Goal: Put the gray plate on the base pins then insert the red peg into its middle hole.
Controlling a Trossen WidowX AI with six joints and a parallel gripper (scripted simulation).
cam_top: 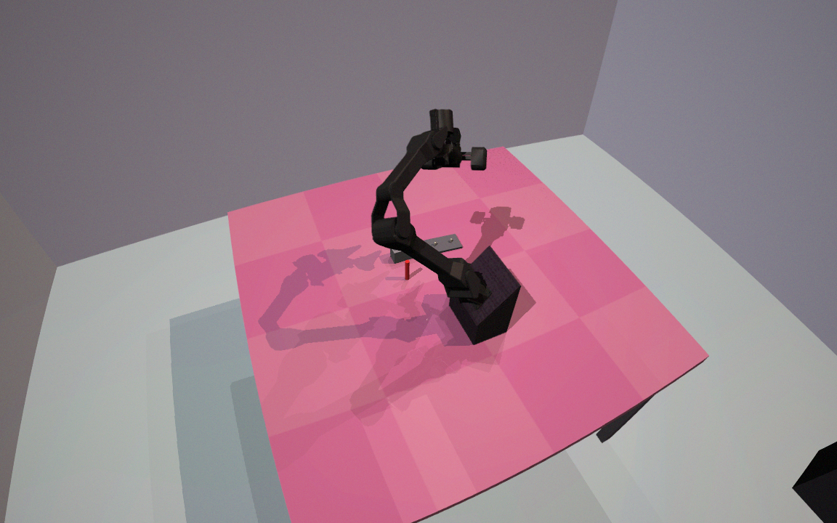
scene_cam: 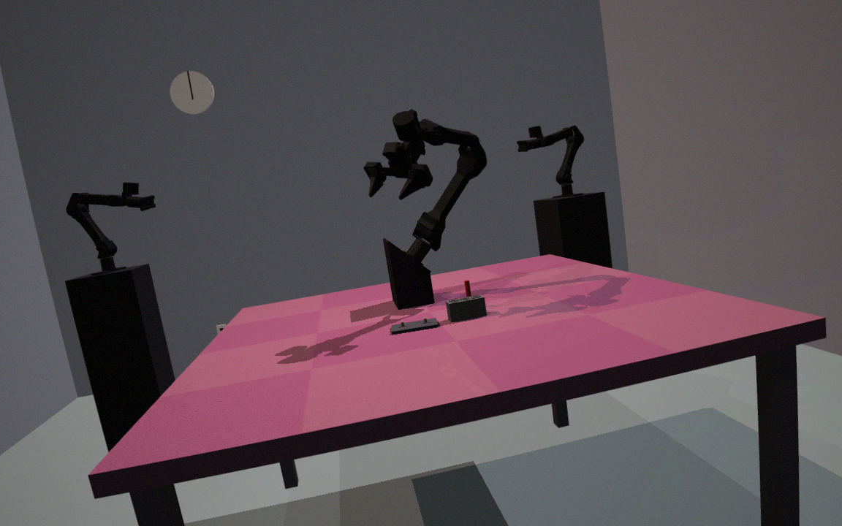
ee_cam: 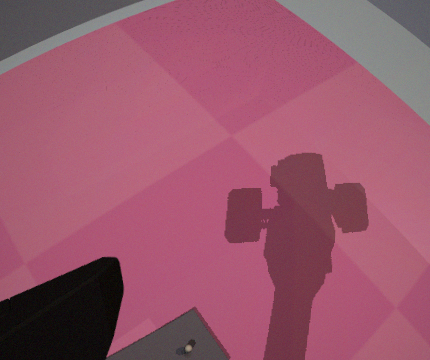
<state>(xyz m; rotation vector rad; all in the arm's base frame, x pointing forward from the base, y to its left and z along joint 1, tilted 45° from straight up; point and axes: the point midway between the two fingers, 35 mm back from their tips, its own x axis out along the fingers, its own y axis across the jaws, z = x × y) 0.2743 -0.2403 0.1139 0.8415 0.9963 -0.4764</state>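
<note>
Now: the gray plate 4 cm ahead of my gripper tip, 16 cm to the left of it and 31 cm below it. From my gripper tip the other things lie so: red peg (6 cm behind, 20 cm to the left, 30 cm below).
</note>
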